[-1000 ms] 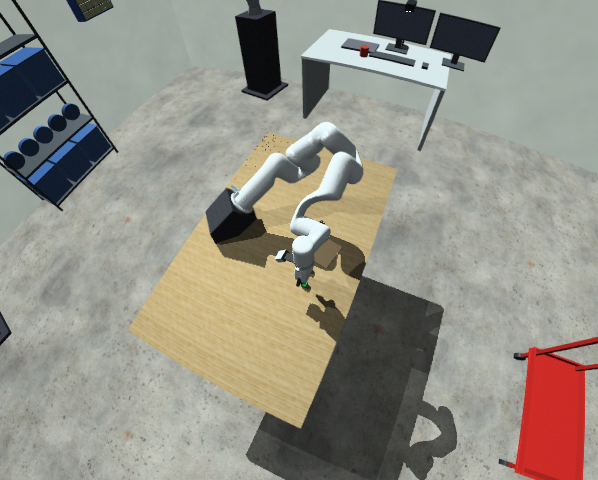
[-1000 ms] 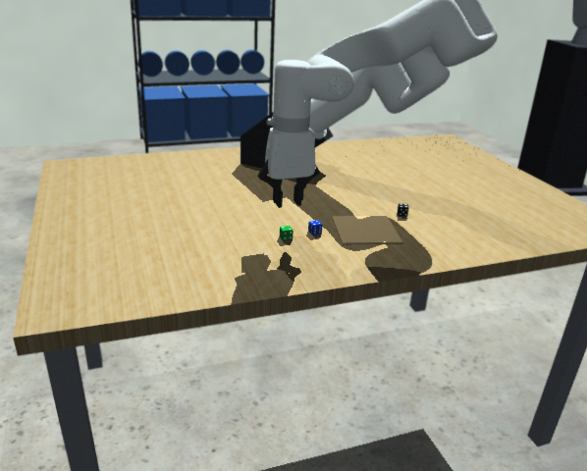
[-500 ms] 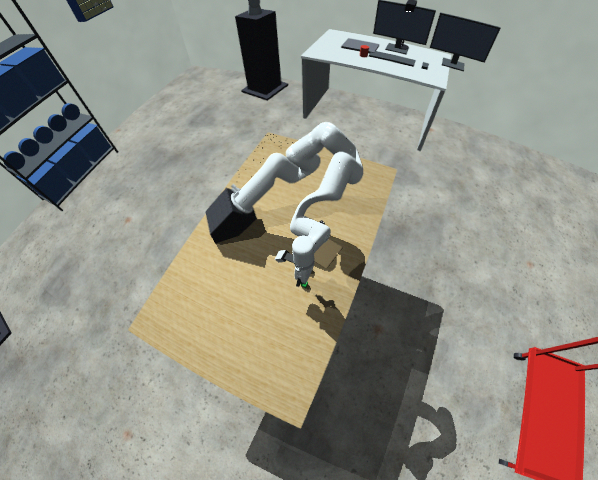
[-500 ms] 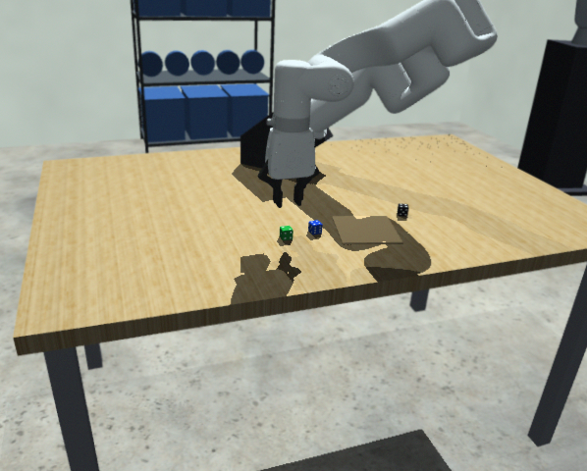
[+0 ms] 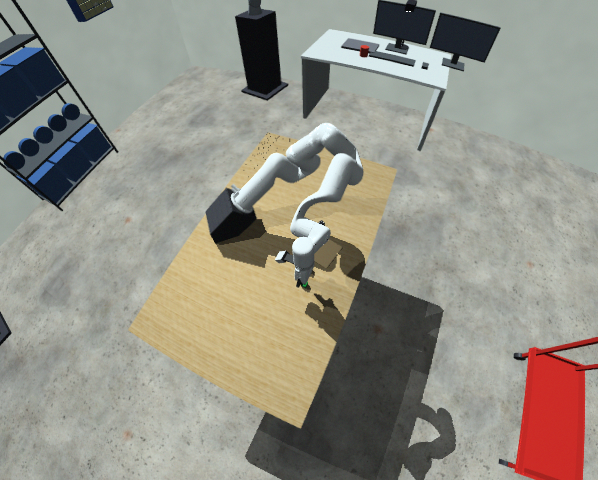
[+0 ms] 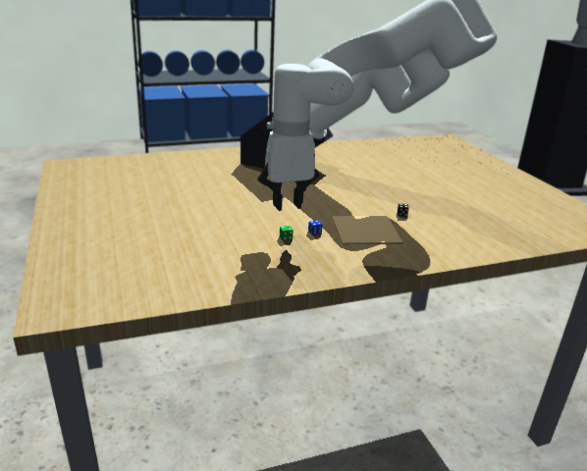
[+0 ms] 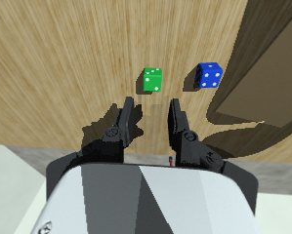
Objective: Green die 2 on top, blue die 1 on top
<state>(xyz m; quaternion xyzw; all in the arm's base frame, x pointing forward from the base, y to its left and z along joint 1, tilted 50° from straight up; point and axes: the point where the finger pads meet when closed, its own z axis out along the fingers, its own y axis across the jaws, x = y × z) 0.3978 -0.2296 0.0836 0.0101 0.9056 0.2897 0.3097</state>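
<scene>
My hand is 80 mm above the green die. Round my hand: black die: 310 mm to the left, 110 mm behind, 80 mm below; tan mat: 190 mm to the left, 90 mm below, 30 mm behind; blue die: 80 mm below, 70 mm to the left, 20 mm behind.
</scene>
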